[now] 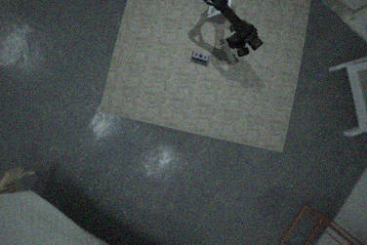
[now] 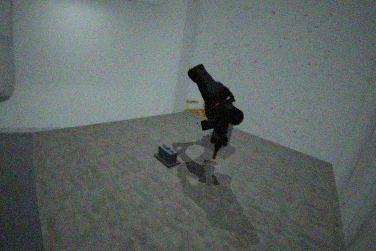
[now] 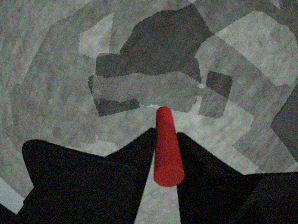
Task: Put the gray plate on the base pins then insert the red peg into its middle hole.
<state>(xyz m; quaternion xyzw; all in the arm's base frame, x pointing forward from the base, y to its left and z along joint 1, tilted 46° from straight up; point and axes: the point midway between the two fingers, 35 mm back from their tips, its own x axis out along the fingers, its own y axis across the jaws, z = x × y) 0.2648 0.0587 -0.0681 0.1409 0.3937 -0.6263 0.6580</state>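
Right now the gray plate is 200 mm to the right of my gripper tip, 70 mm ahead of it and 60 mm below it. From my gripper tip the other things lie so: red peg (right at my gripper tip).
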